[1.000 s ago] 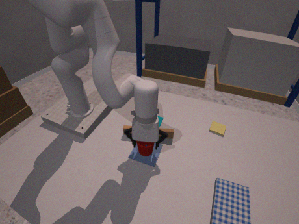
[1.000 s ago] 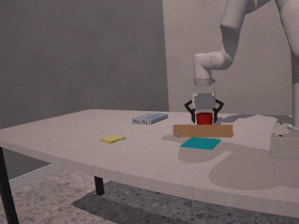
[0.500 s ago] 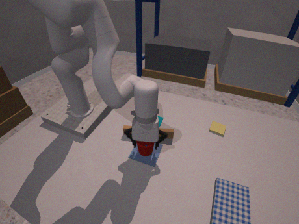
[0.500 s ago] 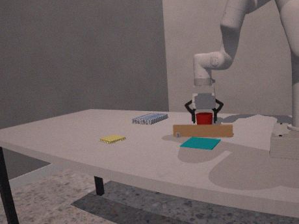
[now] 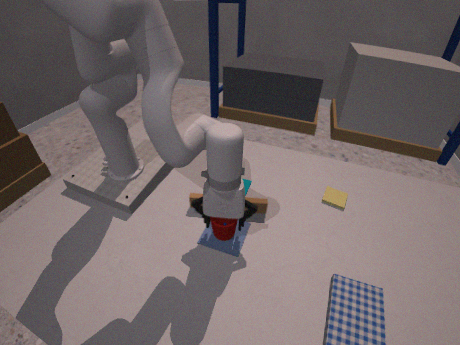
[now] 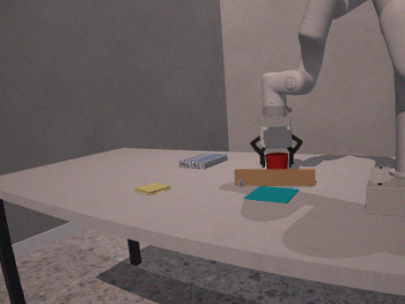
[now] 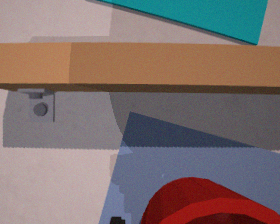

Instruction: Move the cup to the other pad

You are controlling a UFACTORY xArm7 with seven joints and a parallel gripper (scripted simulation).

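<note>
Now: the red cup 20 mm below my hand. Also, from my hand: yellow marble: 10 mm behind, 30 mm below; wooden rail: 10 mm behind, 90 mm to the left, 30 mm below; teal pad: 10 mm behind, 190 mm to the left, 50 mm below.
</note>
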